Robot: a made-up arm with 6 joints.
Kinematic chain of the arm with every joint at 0, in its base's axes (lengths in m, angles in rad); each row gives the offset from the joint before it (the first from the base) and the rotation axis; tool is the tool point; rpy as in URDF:
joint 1: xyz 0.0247 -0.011 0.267 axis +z
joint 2: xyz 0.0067 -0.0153 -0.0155 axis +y
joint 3: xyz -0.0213 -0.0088 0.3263 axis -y
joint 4: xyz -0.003 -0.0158 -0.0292 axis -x
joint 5: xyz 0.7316 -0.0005 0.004 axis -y
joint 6: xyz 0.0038 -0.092 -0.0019 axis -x
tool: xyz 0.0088 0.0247 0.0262 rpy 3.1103 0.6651 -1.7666
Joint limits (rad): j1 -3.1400..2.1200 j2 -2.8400..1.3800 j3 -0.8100..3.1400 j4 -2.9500..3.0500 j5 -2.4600..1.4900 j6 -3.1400..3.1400
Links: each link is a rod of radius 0.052 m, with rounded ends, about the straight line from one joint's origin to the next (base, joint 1, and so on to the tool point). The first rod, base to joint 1, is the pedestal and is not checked.
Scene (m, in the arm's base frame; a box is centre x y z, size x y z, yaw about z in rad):
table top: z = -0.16
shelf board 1: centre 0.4 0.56 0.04 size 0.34 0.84 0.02 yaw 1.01
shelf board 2: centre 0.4 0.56 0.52 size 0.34 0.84 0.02 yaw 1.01
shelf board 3: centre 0.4 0.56 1 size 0.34 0.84 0.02 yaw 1.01
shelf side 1: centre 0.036 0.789 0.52 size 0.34 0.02 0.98 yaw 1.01
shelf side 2: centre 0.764 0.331 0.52 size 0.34 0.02 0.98 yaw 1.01
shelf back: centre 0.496 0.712 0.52 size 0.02 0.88 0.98 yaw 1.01
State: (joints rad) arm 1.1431 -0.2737 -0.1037 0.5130 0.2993 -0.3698
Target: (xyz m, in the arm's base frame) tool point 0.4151 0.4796 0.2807
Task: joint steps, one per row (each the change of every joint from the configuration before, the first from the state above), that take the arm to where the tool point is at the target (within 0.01 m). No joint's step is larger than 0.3 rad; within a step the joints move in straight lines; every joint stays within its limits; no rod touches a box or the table.
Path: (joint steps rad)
1: -0.2857 -0.2781 -0.1413 0.1397 -0.0925 0.0504
2: -0.2857 -0.2781 -0.1412 0.1396 -0.0926 0.0505
3: -0.2857 -0.2781 -0.1413 0.1397 -0.0925 0.0504
4: -0.2857 -0.2781 -0.1412 0.1396 -0.0926 0.0505
5: -0.2857 -0.2782 -0.1413 0.1397 -0.0925 0.0504
6: 0.2320 0.2732 0.0000 -0.1487 -0.0605 0.0450
7: 0.2319 0.2732 0.0000 -0.1486 -0.0604 0.0450
8: 0.2320 0.2731 0.0000 -0.1487 -0.0605 0.0450
9: 0.2319 0.2732 0.0000 -0.1486 -0.0605 0.0449
10: 0.2320 0.2731 0.0000 -0.1486 -0.0604 0.0450
11: 0.0574 0.0626 0.0776 0.0025 0.2621 -0.1540
12: 0.0574 0.0625 0.0775 0.0025 0.2621 -0.1540
13: 0.0574 0.0625 0.0776 0.0025 0.2622 -0.1540

